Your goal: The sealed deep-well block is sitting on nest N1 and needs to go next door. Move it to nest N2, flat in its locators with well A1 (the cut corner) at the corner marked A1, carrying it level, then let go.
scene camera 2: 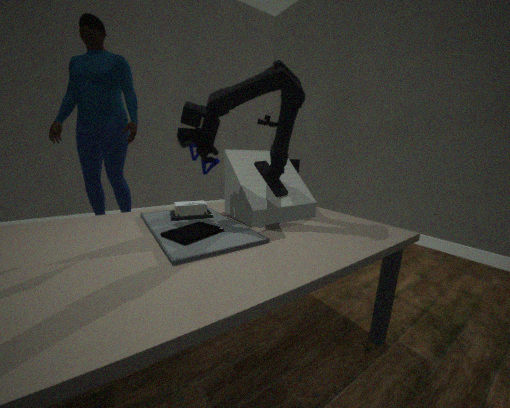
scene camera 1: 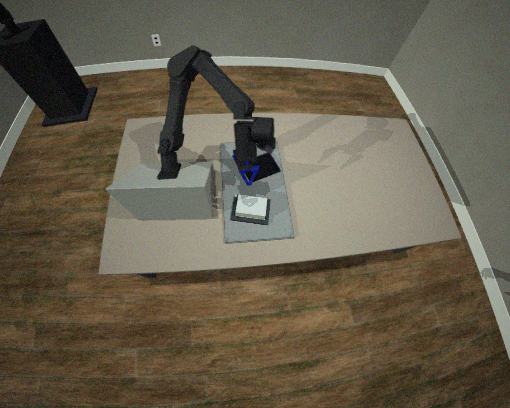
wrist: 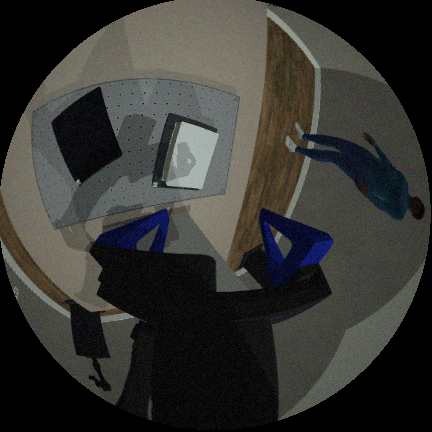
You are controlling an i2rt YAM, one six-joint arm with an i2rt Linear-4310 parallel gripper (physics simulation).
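Places are measured from the arm's base along level axes (x ahead, y left, z up), in metres.
Where they show: gripper, fingertip midpoint: (scene camera 2: 199,167) (scene camera 1: 246,179) (wrist: 213,213); arm's base at its link origin: (scene camera 2: 270,178) (scene camera 1: 170,171).
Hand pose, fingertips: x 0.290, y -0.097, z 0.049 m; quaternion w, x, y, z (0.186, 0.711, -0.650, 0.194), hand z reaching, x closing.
Things, the pixels of their top centre, and the offset from my fingertips. Level surfaces: height alone.
- sealed deep-well block at its top centre: (wrist: 192,157) (scene camera 1: 251,205) (scene camera 2: 190,203) dx +0.026, dy -0.041, dz -0.150 m
- dark nest N1 at its top centre: (wrist: 186,154) (scene camera 1: 251,208) (scene camera 2: 190,210) dx +0.026, dy -0.041, dz -0.182 m
- table at its surface level: dz -0.217 m
The sealed deep-well block (scene camera 1: 251,206) (scene camera 2: 190,208) (wrist: 195,156), white-topped, sits on the dark nest N1 (scene camera 1: 250,221) (scene camera 2: 191,218) (wrist: 162,155). The black, unoccupied nest N2 (scene camera 1: 268,168) (scene camera 2: 192,233) (wrist: 86,135) lies beside it on the same board. A small pale mark shows at one corner of each nest in the wrist view; its lettering is unreadable. The block's cut corner cannot be made out. My gripper (scene camera 1: 243,172) (scene camera 2: 200,166) (wrist: 213,213) is open and empty, its blue fingers wide apart and tilted, high above the board and clear of both nests.
Both nests are on a grey perforated board (scene camera 1: 260,234) (scene camera 2: 240,241) (wrist: 135,96) on the table (scene camera 1: 360,200) (scene camera 2: 125,300). The grey pedestal (scene camera 1: 165,200) (scene camera 2: 245,175) under the arm's base stands close beside the board. A person (scene camera 2: 100,100) (wrist: 370,165) stands beyond the table.
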